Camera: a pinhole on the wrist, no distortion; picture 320 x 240 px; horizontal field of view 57.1 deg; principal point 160.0 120.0 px. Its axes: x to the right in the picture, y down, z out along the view. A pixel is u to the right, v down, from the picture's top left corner.
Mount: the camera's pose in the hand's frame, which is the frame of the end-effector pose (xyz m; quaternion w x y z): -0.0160 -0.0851 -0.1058 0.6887 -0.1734 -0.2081 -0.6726
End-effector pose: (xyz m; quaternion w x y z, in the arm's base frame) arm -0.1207 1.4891 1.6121 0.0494 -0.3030 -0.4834 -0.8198
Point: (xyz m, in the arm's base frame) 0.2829 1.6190 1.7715
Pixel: 151.9 29.0
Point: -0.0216 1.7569 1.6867
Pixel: 303.8 161.7
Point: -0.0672 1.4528 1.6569
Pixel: 37.9 119.4
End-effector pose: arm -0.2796 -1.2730 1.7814 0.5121 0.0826 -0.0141 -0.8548
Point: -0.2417 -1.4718 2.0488
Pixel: 153.3 229.2
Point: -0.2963 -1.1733 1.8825
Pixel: 273.9 18.5
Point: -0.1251 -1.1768 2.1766
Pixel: 191.0 27.9
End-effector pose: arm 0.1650 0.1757 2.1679 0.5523 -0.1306 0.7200 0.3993
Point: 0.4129 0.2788 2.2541
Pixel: 298.8 20.1
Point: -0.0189 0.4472 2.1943
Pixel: outside the picture
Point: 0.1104 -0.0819 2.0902
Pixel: behind the camera
